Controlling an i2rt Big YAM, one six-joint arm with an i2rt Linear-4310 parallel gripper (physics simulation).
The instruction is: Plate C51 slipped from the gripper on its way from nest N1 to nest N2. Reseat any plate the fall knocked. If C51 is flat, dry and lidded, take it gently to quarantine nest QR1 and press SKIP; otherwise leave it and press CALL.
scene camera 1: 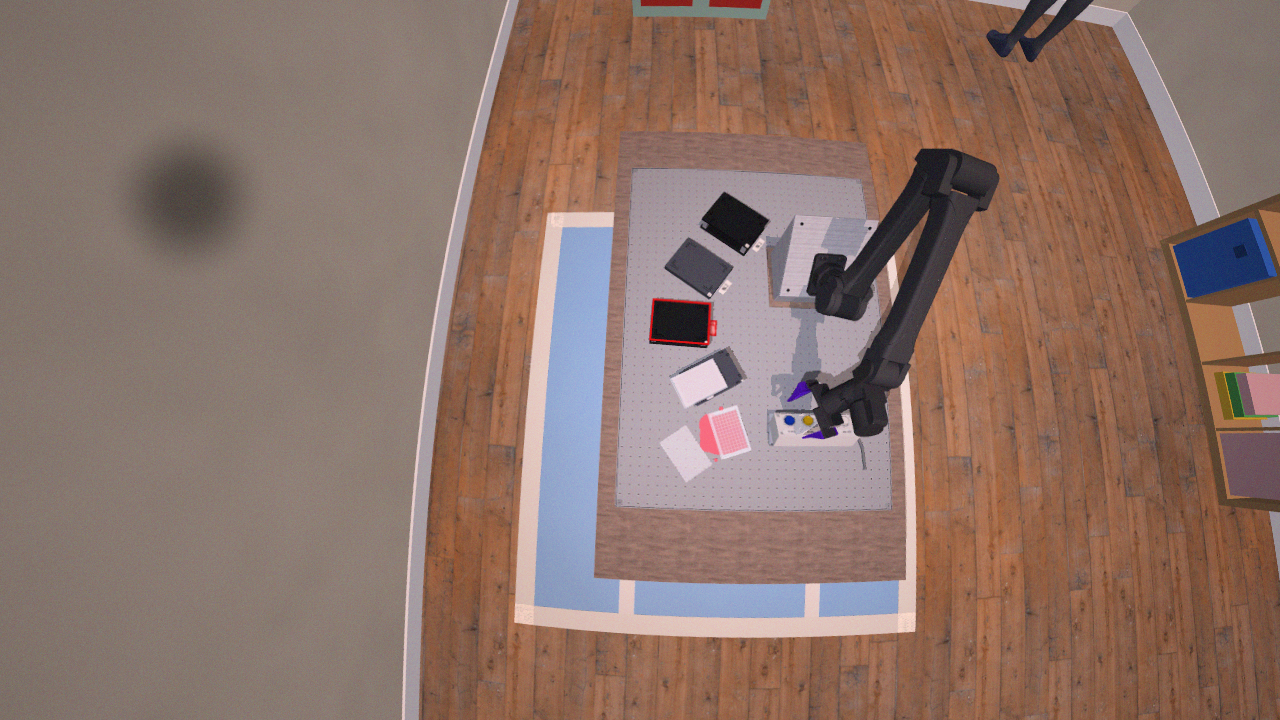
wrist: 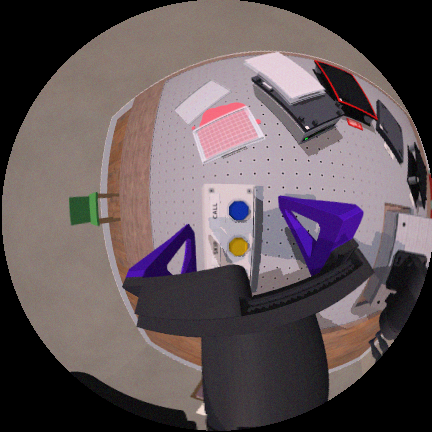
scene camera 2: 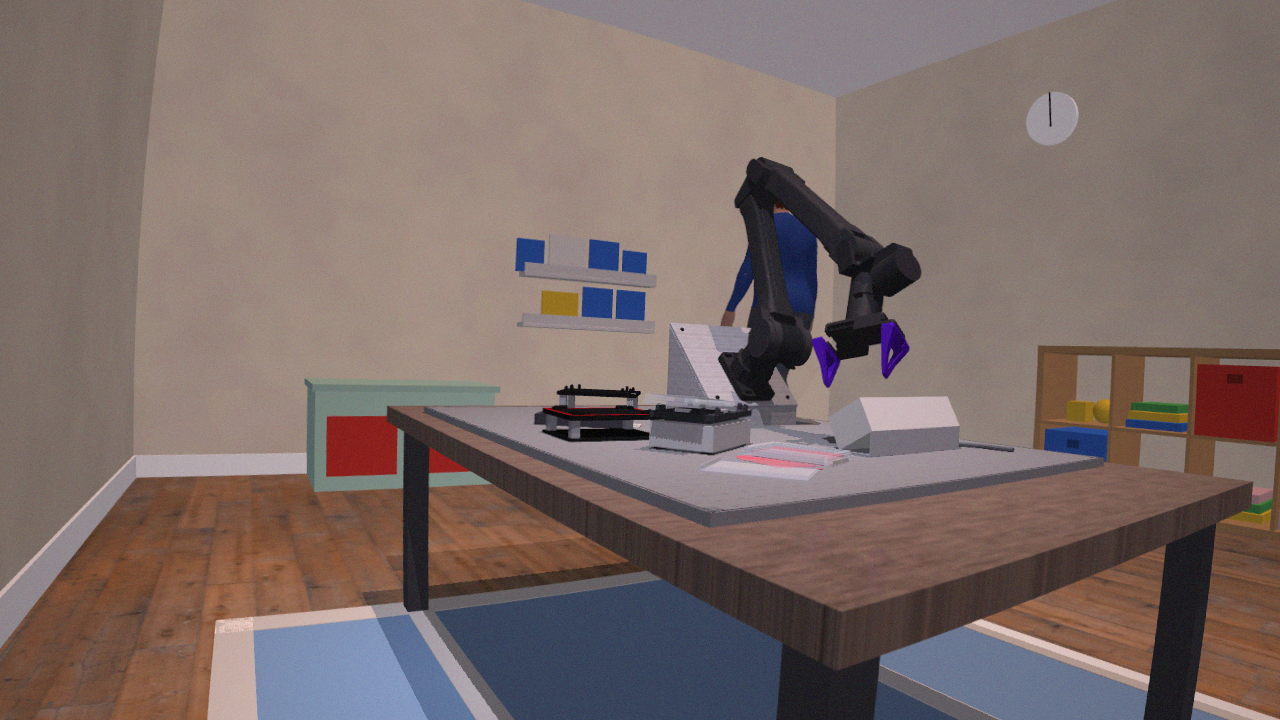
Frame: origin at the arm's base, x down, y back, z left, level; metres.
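Where they show: gripper, fingertip midpoint: [scene camera 1: 795,419] [wrist: 233,214] [scene camera 2: 854,381]; arm's base, origin of the base link: [scene camera 1: 825,274] [scene camera 2: 744,378].
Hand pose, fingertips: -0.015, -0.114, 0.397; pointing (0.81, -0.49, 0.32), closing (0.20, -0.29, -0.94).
Observation:
Things, the pixels of their top centre, and the offset from my fingertips, as dx, dy, dz. "pt": a spot on its surface instead.
- white button box, middle of its top: [wrist: 217,266] [scene camera 2: 897,396] [scene camera 1: 820,429] +0.021, +0.073, +0.026
- blue CALL button, middle of its top: [wrist: 236,210] [scene camera 1: 790,420] +0.030, -0.002, +0.003
- yellow SKIP button, middle of its top: [wrist: 235,248] [scene camera 1: 809,421] +0.030, +0.048, +0.003
- plate with pink wells, middle of its top: [scene camera 2: 797,448] [wrist: 223,130] [scene camera 1: 730,432] +0.091, -0.148, +0.034
- pink puddle, middle of its top: [scene camera 2: 759,458] [wrist: 233,112] [scene camera 1: 710,425] +0.104, -0.199, +0.015
- loose clear lid, middle of its top: [scene camera 2: 761,465] [scene camera 1: 686,453] [wrist: 199,98] +0.097, -0.266, +0.093
- white plate, middle of its top: [scene camera 2: 691,393] [wrist: 283,67] [scene camera 1: 699,382] +0.024, -0.239, -0.092
- red-rimmed nest, surface spot: [scene camera 1: 682,344] pt +0.100, -0.278, -0.208
- dark grey nest, middle of its top: [scene camera 2: 584,409] [scene camera 1: 699,265] +0.079, -0.231, -0.442
- black nest, middle of its top: [scene camera 2: 600,386] [scene camera 1: 736,217] +0.043, -0.123, -0.584
My gripper [scene camera 1: 798,418] [scene camera 2: 858,381] [wrist: 233,214] is open and empty above the white button box [scene camera 1: 780,438] [scene camera 2: 904,425] [wrist: 227,192]. Between the fingertips in the wrist view is the blue CALL button [scene camera 1: 789,420] [wrist: 239,210]; the yellow SKIP button [scene camera 1: 808,420] [wrist: 238,247] is beside it. A plate with pink wells [scene camera 1: 729,431] [wrist: 227,132] lies on the board, a pink puddle [scene camera 1: 707,434] [wrist: 220,112] at its edge. A loose clear lid [scene camera 1: 685,454] [wrist: 200,102] lies beside them. A white plate [scene camera 1: 700,382] [wrist: 287,75] rests on a grey device; its exact seating is unclear.
The red-rimmed nest [scene camera 1: 682,344] [wrist: 370,112], a dark grey nest [scene camera 1: 698,266] [wrist: 389,130] and a black nest [scene camera 1: 734,222] stand in a row beyond the device. The slanted white panel [scene camera 1: 796,268] is by the arm base. A person [scene camera 2: 796,259] stands behind the arm.

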